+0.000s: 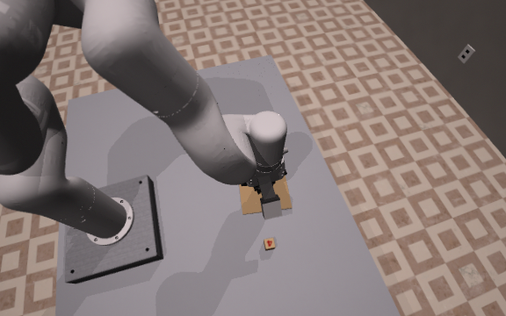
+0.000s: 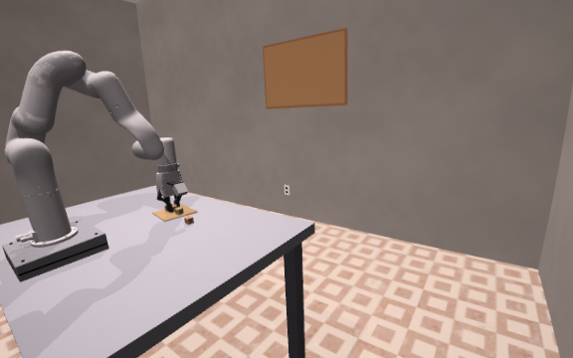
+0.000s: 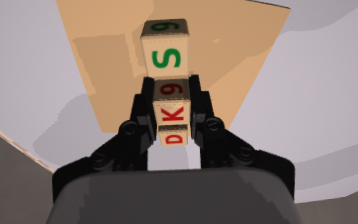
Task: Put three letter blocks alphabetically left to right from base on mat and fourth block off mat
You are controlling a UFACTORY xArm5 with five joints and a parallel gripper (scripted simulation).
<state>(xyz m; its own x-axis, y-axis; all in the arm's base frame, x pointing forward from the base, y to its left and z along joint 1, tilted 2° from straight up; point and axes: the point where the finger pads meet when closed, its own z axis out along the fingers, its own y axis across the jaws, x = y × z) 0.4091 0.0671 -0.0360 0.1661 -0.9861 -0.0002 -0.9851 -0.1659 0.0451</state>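
Right now the tan mat is 3 cm below my hand. The rest, counted from my hand: wooden letter block: 1 cm behind, 4 cm to the left, 1 cm below.
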